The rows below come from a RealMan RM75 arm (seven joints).
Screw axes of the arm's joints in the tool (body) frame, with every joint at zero. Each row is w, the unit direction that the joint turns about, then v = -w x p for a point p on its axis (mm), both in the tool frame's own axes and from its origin. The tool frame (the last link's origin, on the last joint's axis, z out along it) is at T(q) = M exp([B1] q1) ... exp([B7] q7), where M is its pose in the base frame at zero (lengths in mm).
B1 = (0, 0, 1, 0.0, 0.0, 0.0)
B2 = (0, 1, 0, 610.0, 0.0, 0.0)
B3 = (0, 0, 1, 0.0, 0.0, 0.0)
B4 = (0, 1, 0, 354.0, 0.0, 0.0)
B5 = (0, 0, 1, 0.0, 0.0, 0.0)
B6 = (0, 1, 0, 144.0, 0.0, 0.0)
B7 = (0, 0, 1, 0.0, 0.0, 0.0)
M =
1 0 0 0.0
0 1 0 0.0
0 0 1 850.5
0 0 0 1
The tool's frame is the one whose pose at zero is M.
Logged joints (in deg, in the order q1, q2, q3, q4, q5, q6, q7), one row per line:
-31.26 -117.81 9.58 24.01 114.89 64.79 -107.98
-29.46 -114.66 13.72 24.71 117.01 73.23 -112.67
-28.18 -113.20 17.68 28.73 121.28 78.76 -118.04
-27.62 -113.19 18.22 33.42 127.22 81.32 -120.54
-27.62 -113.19 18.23 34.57 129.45 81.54 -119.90
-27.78 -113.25 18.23 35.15 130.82 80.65 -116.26
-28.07 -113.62 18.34 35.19 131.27 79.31 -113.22
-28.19 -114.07 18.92 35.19 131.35 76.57 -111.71
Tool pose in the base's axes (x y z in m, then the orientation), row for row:
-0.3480 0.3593 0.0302 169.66 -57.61 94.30
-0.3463 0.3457 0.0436 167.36 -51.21 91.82
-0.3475 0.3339 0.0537 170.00 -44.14 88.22
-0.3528 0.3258 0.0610 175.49 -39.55 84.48
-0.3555 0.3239 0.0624 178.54 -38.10 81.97
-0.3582 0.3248 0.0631 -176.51 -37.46 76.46
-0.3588 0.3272 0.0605 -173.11 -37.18 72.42
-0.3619 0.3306 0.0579 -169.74 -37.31 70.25
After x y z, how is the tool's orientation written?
As angles about the fixed x, y, z axes (roll, pitch, yaw), in degrees.
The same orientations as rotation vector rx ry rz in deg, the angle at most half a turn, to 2 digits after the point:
-95.20 -92.91 -58.49
-103.18 -95.79 -58.06
-109.67 -99.02 -51.98
-112.94 -99.67 -44.08
-114.40 -98.52 -40.62
-116.79 -93.98 -37.10
-118.30 -90.35 -35.10
-117.68 -88.23 -33.00

